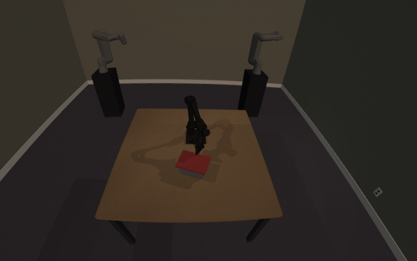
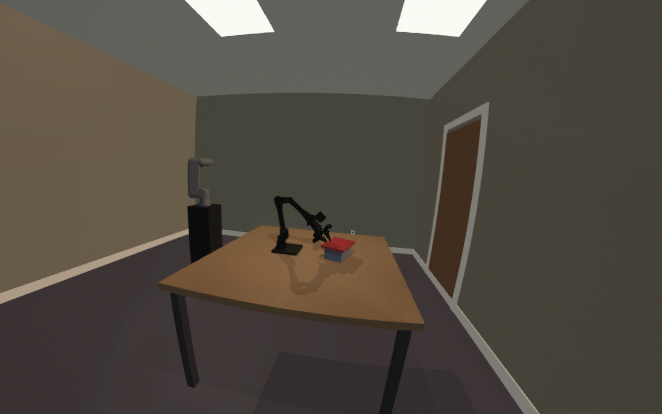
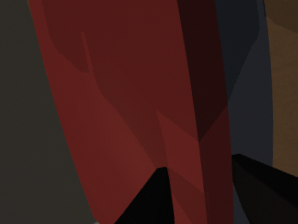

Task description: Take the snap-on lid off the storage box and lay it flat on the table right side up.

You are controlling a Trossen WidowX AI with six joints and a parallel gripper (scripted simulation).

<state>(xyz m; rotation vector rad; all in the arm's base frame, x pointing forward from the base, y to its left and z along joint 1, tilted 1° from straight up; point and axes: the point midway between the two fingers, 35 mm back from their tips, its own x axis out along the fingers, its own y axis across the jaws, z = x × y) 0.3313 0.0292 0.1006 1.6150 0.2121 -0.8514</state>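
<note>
Now: gripper tip 70 mm short of the snap-on lid and 30 mm to the left of it. Round my gripper tip: grey storage box (70 mm ahead, 40 mm below, 30 mm to the right).
</note>
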